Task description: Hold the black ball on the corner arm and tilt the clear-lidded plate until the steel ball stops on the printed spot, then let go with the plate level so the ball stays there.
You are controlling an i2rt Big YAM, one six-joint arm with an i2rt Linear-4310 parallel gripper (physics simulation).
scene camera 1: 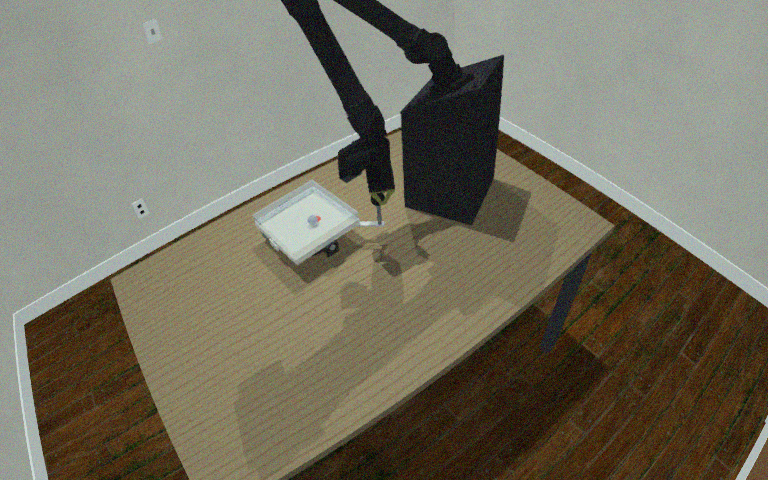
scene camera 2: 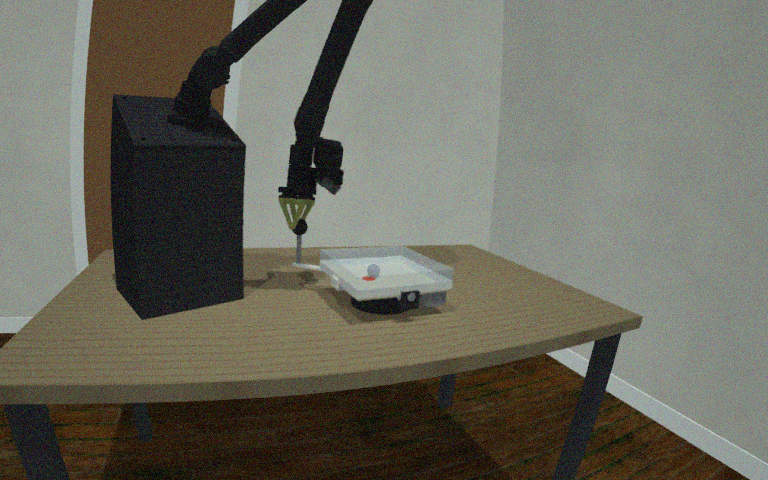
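Observation:
The white plate (scene camera 1: 294,247) (scene camera 2: 362,289) with its clear lid and walls stands on a dark round base (scene camera 2: 378,306). It looks close to level; a slight tilt cannot be judged. The grey steel ball (scene camera 1: 312,221) (scene camera 2: 373,270) is inside, right beside the red printed spot (scene camera 1: 318,218) (scene camera 2: 368,278) and partly over it in both views. A thin white corner arm (scene camera 1: 369,223) (scene camera 2: 307,266) carries an upright grey post with the black ball (scene camera 2: 300,226) on top. My gripper (scene camera 1: 380,199) (scene camera 2: 295,226) points down and is shut on the black ball, partly hidden by the fingers in scene camera 1.
The large black pedestal (scene camera 1: 447,152) (scene camera 2: 181,226) of the arm stands on the wooden table (scene camera 1: 226,316) (scene camera 2: 271,345), beside the gripper. A small dark bracket (scene camera 1: 332,247) (scene camera 2: 410,297) sits at the plate's side, low by the base. Walls rise behind the table.

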